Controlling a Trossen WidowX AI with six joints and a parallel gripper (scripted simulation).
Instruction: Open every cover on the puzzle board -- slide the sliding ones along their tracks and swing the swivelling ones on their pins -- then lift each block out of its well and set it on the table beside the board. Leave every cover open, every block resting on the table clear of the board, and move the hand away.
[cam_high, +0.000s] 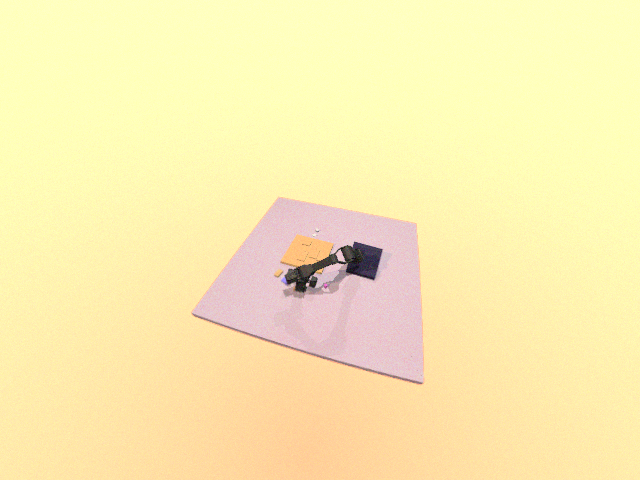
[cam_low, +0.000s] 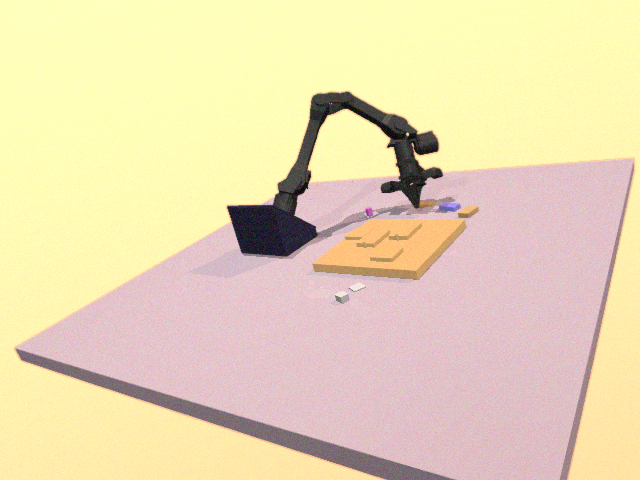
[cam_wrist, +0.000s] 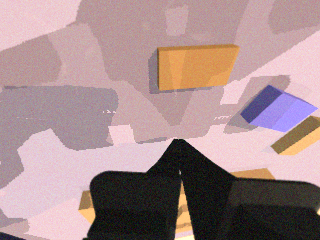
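Right now my gripper tip is 9 cm short of the blue block, 2 cm to the right of it and 1 cm above it. The rest, counted from my gripper tip: magenta block: 16 cm behind, 1 cm to the right; then grey cube: 4 cm ahead, 52 cm to the right, 1 cm below.
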